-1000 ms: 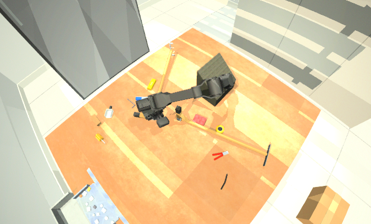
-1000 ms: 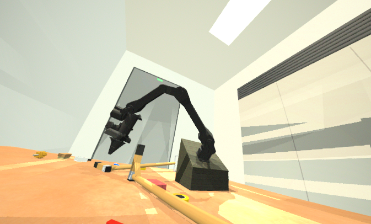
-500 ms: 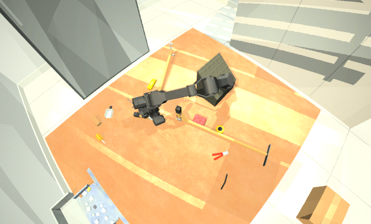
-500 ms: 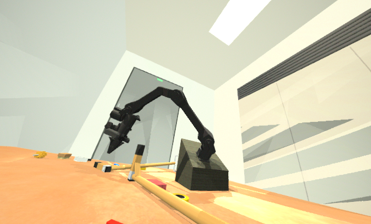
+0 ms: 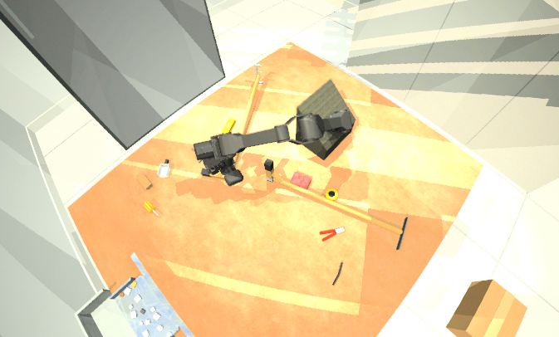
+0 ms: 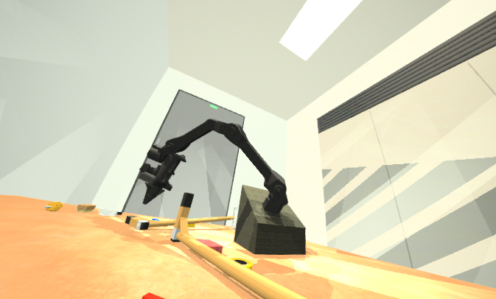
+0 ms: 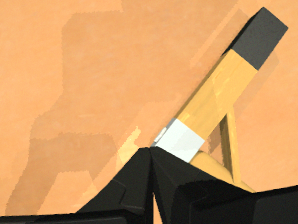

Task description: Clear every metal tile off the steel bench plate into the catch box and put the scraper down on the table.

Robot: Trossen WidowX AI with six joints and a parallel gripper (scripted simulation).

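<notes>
The yellow tape roll lies 330 mm to the left of my gripper tip, 270 mm behind it and 80 mm below it. The rest, counted from my gripper tip: yellow screwdriver 330 mm ahead, 140 mm to the right, 70 mm below; then red block 220 mm behind, 200 mm to the left, 70 mm below; then long scraper 370 mm to the left, 250 mm behind, 20 mm below.
</notes>
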